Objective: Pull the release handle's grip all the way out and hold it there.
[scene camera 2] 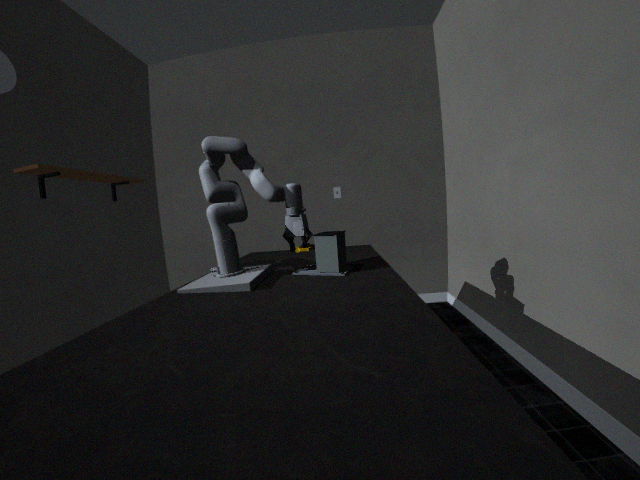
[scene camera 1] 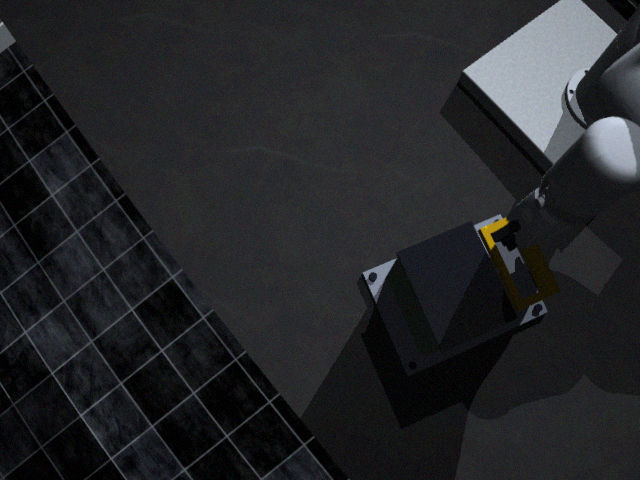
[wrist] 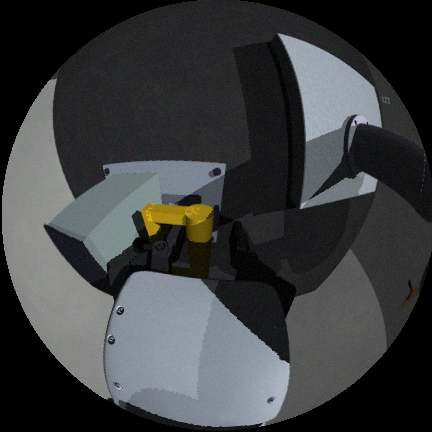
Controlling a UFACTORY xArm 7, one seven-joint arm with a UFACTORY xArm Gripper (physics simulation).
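The yellow release handle (scene camera 1: 540,268) (scene camera 2: 302,250) (wrist: 200,227) is a U-shaped loop on the side of a pale green-grey box (scene camera 2: 326,253) (wrist: 122,207). Its round grip bar stands off from the box, with a gap between them. My gripper (scene camera 2: 298,244) (wrist: 207,227) is open, fingers pointing down. In the wrist view one finger is on the box side of the grip bar and the other on its outer side, both apart from it as far as shows. The fingertips are dark and partly hidden by the handle. In scene camera 1 the arm covers part of the gripper.
The box is fixed on a light plate (scene camera 1: 379,276) (wrist: 195,177) with dark bolts. The arm's pale base slab (scene camera 1: 532,77) (scene camera 2: 222,283) (wrist: 330,90) stands beside it on the dark table. A wooden shelf (scene camera 2: 77,174) is on the left wall. Tiled floor (scene camera 1: 129,310) lies past the table edge.
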